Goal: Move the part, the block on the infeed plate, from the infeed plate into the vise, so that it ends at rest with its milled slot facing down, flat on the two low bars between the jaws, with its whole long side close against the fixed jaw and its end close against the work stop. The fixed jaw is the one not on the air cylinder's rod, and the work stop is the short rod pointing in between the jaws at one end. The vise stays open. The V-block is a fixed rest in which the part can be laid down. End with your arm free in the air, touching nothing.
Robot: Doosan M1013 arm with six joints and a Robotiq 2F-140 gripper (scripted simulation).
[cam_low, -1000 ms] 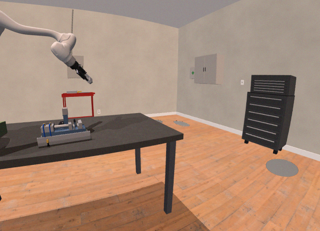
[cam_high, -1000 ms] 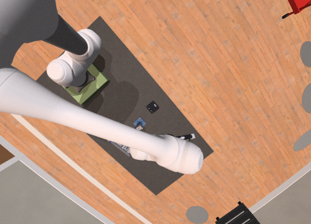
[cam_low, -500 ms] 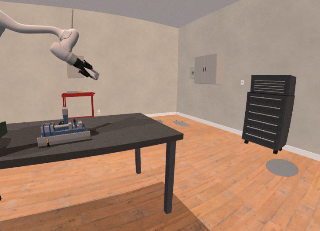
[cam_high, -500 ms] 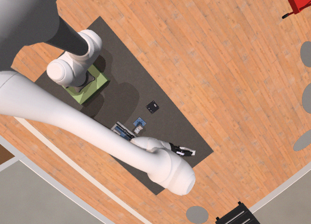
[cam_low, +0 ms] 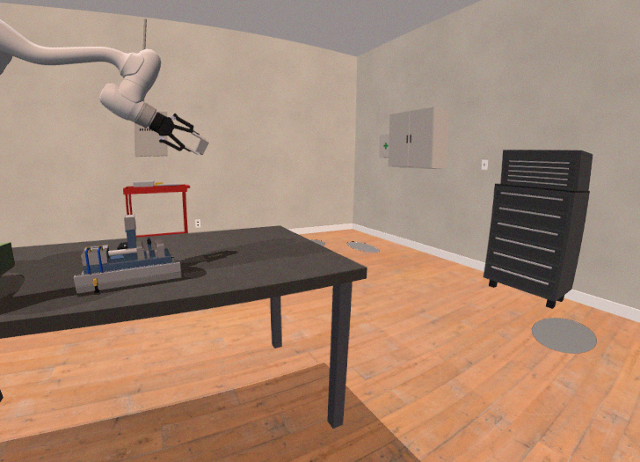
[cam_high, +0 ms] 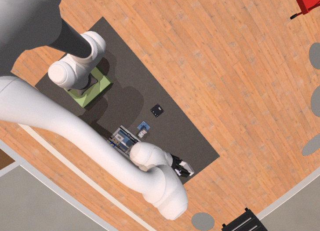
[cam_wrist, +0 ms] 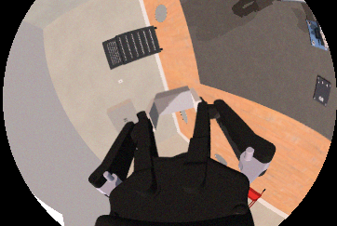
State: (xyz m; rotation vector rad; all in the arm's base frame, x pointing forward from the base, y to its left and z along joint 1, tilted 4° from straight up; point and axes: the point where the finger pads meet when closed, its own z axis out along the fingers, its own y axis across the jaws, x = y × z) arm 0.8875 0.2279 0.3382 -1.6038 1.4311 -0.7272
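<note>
My hand is 20 mm short of the part, 10 mm to the right of it and 10 mm above it. Also, from my hand: black infeed plate: 310 mm behind, 40 mm to the left, 430 mm below.
</note>
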